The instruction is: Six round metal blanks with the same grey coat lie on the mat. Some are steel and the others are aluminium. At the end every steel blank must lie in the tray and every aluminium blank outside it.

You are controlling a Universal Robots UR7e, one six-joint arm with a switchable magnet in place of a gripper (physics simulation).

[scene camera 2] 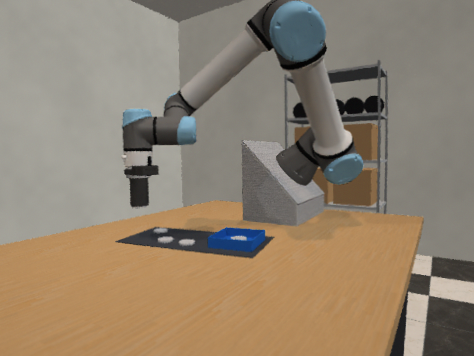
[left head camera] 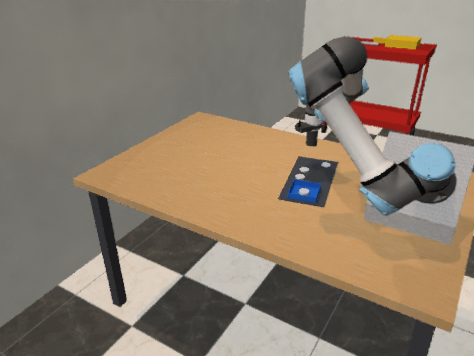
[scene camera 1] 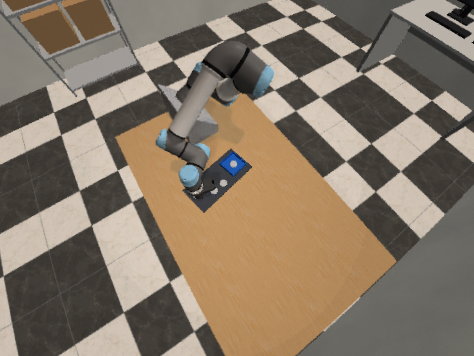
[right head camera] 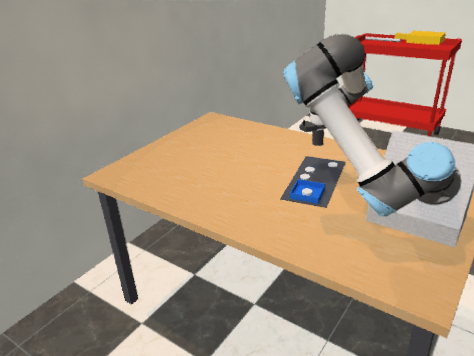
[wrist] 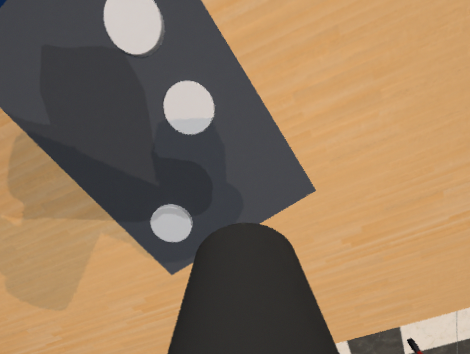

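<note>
My magnet (left head camera: pixel 312 144) (right head camera: pixel 318 143) (scene camera 2: pixel 139 204) (wrist: pixel 245 229) is raised above the end of the dark mat (left head camera: pixel 322 176) (scene camera 2: pixel 136 240) (wrist: pixel 260 165) away from the tray. It holds a blank under its tip, hidden in the wrist view. One blank (left head camera: pixel 299 176) (scene camera 2: pixel 186 242) (wrist: pixel 133 25) lies on the mat nearest the tray, a second (left head camera: pixel 304 169) (scene camera 2: pixel 165 240) (wrist: pixel 189 107) beyond it, and a third (left head camera: pixel 326 164) (scene camera 2: pixel 160 230) (wrist: pixel 171 223) towards the robot-side edge. Another blank (left head camera: pixel 304 191) (scene camera 1: pixel 233 164) shows in the blue tray (left head camera: pixel 318 192) (scene camera 2: pixel 230 244). Steel and aluminium look alike.
The mat and tray rest on the wooden table (left head camera: pixel 200 165) (scene camera 2: pixel 200 295). The grey wedge-shaped base (scene camera 2: pixel 265 195) of the arm stands behind them. A red cart (left head camera: pixel 420 54) and a metal shelf rack (scene camera 2: pixel 382 150) stand beyond the table.
</note>
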